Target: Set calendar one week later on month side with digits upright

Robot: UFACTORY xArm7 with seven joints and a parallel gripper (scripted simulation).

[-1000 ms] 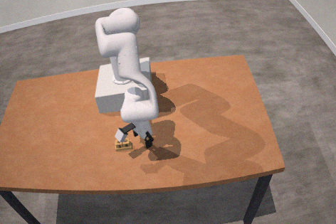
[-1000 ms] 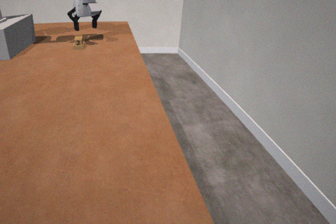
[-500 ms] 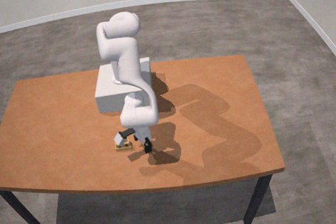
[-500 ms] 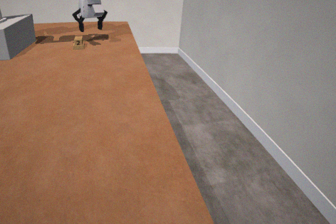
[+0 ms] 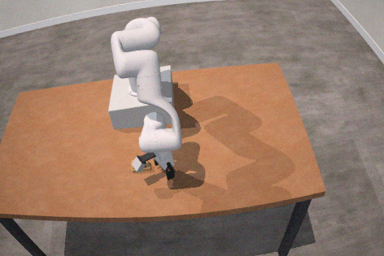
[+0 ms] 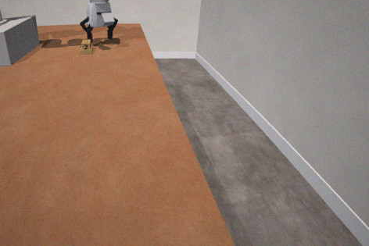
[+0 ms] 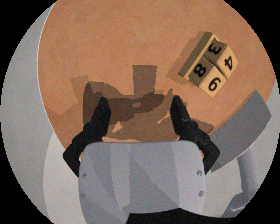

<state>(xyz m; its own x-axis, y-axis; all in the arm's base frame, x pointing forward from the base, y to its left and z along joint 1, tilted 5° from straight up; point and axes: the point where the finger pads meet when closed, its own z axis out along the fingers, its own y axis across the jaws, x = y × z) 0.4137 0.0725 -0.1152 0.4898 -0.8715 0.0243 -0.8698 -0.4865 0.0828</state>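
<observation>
My hand is 50 mm past the wooden tray, 100 mm to the left of it and 20 mm above it.
</observation>
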